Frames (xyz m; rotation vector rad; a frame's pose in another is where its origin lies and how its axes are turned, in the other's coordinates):
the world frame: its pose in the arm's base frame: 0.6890 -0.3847 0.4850 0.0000 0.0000 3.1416
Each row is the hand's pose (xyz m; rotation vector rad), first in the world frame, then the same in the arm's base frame.
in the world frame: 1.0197 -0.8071 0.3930 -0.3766 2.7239 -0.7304
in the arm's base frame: -0.3307 0.4224 0.8780 -2.5729 -0.3557 0.4013
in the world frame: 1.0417 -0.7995 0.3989 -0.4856 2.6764 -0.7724
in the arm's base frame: -0.3527 0.4148 0.8839 -2.5196 -0.4572 0.4213
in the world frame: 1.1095 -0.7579 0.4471 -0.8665 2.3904 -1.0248
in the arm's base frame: -0.4205 0.3732 0.9321 -2.1963 -0.7962 0.5109
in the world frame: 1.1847 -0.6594 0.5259 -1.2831 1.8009 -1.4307
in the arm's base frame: -0.4957 0.2747 1.0109 -1.5829 -1.1278 0.6008
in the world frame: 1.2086 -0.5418 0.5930 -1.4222 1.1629 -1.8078
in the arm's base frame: -0.5196 0.1571 1.0780 -0.9753 -1.1928 0.6265
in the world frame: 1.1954 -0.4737 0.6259 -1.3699 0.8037 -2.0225
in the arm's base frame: -0.5064 0.0890 1.1109 -0.6543 -1.1152 0.6133
